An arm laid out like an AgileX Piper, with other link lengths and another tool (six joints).
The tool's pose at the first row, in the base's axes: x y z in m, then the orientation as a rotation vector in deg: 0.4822 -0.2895 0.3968 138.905 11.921 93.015
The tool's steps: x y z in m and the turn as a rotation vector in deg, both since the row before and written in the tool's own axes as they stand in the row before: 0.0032 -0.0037 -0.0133 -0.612 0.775 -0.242; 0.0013 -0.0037 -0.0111 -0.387 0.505 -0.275; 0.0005 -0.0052 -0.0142 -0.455 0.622 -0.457; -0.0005 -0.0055 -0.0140 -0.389 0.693 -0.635; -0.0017 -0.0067 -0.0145 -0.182 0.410 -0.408
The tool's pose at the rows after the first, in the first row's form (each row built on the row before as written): 0.4711 -0.2838 0.4036 137.743 11.806 93.701; 0.4613 -0.2787 0.4077 136.936 11.878 94.095; 0.4483 -0.2720 0.4116 135.899 12.121 94.528; 0.4351 -0.2652 0.4142 134.766 12.637 94.979; 0.4210 -0.2575 0.4153 134.114 13.019 95.240
